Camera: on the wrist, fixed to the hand. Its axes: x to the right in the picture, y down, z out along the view.
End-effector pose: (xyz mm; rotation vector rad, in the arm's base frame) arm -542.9 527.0 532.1 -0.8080 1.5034 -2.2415
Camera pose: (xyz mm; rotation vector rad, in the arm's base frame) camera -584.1 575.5 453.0 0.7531 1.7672 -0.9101
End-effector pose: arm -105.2 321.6 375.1 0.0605 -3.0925 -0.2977
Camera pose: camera -88.0 360.7 467.2 -1.7521 -1.7498 -0.6210
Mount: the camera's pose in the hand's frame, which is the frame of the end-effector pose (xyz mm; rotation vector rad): -16.0 55.4 -83.6 -0.4190 0.4739 1.5572
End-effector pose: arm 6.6 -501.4 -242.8 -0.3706 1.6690 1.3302
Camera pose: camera -64.3 -559.6 -199.2 -0.4614 -1.5277 -2.1428
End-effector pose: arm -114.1 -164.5 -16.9 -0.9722 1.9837 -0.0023
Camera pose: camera -204.8 -145.5 24.8 0.6300 2.7289 1.1388
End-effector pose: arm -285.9 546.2 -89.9 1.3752 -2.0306 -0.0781
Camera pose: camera -280.3 610.0 -11.1 -0.5834 -1.9468 0.4312
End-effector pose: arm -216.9 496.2 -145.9 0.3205 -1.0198 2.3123
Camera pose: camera -236.1 521.3 -242.4 1.1158 1.1624 -1.9508
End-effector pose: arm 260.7 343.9 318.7 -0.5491 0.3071 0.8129
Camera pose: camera 204.1 317.5 238.6 -0.8713 1.0711 2.2867
